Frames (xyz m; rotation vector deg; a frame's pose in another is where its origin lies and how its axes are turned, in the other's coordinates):
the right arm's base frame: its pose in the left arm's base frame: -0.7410 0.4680 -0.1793 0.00 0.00 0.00
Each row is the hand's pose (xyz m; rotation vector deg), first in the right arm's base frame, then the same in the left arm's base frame.
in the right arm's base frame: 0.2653 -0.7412 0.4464 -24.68 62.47 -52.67
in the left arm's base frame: -0.4757 -0.2732 0.2671 -24.68 62.47 -52.67
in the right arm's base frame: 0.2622 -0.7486 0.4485 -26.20 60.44 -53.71
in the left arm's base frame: -0.4788 -0.2806 0.2692 -26.20 60.44 -53.71
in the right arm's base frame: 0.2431 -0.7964 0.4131 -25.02 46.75 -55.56
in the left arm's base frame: -0.4979 -0.3284 0.2338 -25.02 46.75 -55.56
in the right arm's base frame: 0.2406 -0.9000 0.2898 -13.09 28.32 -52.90
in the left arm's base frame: -0.5004 -0.4320 0.1105 -13.09 28.32 -52.90
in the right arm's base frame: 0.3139 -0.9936 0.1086 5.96 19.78 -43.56
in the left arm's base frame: -0.4271 -0.5256 -0.0707 5.96 19.78 -43.56
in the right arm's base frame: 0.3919 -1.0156 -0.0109 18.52 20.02 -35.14
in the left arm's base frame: -0.3491 -0.5476 -0.1902 18.52 20.02 -35.14
